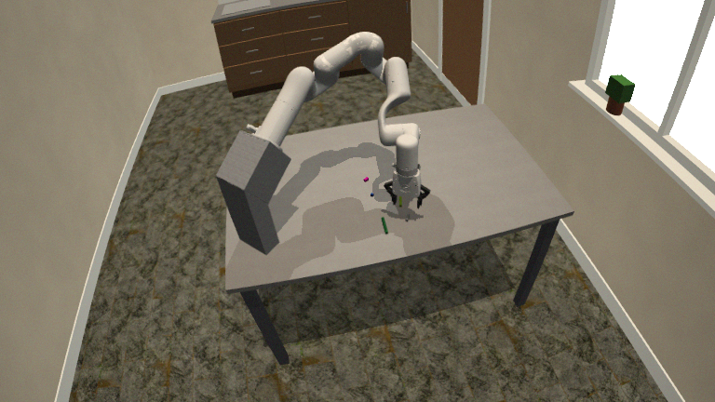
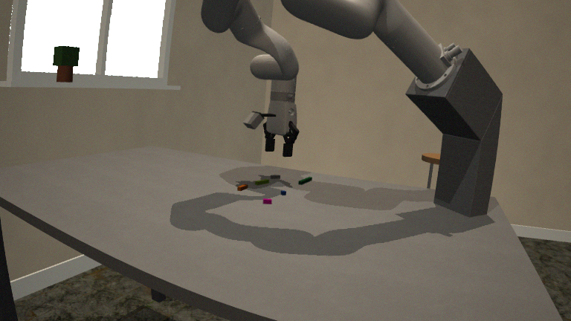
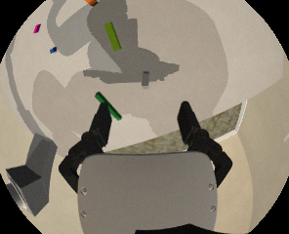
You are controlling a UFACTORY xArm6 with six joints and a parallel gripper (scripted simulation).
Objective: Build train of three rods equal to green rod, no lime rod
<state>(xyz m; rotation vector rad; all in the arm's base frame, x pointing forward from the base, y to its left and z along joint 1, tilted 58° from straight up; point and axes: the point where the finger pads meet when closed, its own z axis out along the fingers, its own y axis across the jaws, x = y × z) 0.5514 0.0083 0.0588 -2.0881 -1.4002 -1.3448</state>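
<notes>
Now: the grey rod 8 cm below my hand. Round my hand: lime rod 3 cm behind, 9 cm to the left, 8 cm below; then orange rod 6 cm behind, 18 cm to the left, 8 cm below; then green rod 8 cm behind, 5 cm to the right, 8 cm below.
</notes>
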